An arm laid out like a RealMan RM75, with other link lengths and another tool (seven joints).
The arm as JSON. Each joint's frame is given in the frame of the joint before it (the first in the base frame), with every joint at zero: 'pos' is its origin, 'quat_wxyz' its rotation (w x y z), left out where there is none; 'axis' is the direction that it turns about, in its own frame. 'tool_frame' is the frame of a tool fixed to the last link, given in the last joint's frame.
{
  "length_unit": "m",
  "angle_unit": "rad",
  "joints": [
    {
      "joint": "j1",
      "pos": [
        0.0,
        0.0,
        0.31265
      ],
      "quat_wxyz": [
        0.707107,
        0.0,
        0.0,
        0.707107
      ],
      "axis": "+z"
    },
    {
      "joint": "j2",
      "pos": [
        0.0,
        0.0,
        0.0
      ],
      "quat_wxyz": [
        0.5,
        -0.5,
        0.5,
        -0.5
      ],
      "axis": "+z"
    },
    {
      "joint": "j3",
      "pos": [
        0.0,
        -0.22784,
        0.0
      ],
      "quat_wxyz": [
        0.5,
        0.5,
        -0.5,
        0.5
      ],
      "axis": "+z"
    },
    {
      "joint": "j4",
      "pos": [
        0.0,
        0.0,
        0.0
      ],
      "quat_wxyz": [
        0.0,
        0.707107,
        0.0,
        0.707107
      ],
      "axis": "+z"
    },
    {
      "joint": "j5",
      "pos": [
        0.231,
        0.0,
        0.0
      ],
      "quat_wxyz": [
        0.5,
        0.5,
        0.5,
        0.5
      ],
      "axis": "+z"
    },
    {
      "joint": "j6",
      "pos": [
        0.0,
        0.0,
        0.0
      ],
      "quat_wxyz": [
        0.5,
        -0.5,
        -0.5,
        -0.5
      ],
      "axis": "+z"
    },
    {
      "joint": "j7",
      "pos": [
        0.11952,
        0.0,
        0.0
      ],
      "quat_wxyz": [
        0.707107,
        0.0,
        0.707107,
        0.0
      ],
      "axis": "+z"
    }
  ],
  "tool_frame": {
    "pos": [
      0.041,
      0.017,
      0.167
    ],
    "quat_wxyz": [
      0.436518,
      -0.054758,
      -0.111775,
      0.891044
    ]
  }
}
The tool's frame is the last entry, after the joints.
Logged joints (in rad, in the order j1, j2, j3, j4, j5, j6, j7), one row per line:
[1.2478 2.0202 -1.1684 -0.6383 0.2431 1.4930 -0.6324]
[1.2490 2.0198 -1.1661 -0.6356 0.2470 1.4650 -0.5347]
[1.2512 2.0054 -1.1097 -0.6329 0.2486 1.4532 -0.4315]
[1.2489 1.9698 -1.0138 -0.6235 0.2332 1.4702 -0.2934]
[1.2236 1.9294 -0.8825 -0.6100 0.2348 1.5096 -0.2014]
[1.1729 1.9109 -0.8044 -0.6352 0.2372 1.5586 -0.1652]
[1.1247 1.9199 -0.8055 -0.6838 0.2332 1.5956 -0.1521]
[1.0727 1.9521 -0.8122 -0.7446 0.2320 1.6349 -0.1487]
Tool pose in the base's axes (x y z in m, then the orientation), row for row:
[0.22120 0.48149 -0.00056 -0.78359 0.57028 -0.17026 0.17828]
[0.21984 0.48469 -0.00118 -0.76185 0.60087 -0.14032 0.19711]
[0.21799 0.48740 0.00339 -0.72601 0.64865 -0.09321 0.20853]
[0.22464 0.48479 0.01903 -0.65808 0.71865 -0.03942 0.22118]
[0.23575 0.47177 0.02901 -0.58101 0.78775 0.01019 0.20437]
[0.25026 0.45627 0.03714 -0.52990 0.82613 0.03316 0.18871]
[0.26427 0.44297 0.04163 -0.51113 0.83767 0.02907 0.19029]
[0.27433 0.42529 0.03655 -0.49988 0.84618 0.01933 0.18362]
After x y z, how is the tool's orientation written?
As a quaternion, x y z w.
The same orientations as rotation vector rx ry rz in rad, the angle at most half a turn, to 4 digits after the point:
[-2.2163 1.6130 -0.4816]
[-2.1329 1.6823 -0.3929]
[-2.0202 1.8049 -0.2594]
[-1.8189 1.9863 -0.1090]
[-1.6203 2.1969 0.0284]
[-1.4903 2.3234 0.0933]
[-1.4363 2.3539 0.0817]
[-1.4098 2.3864 0.0545]

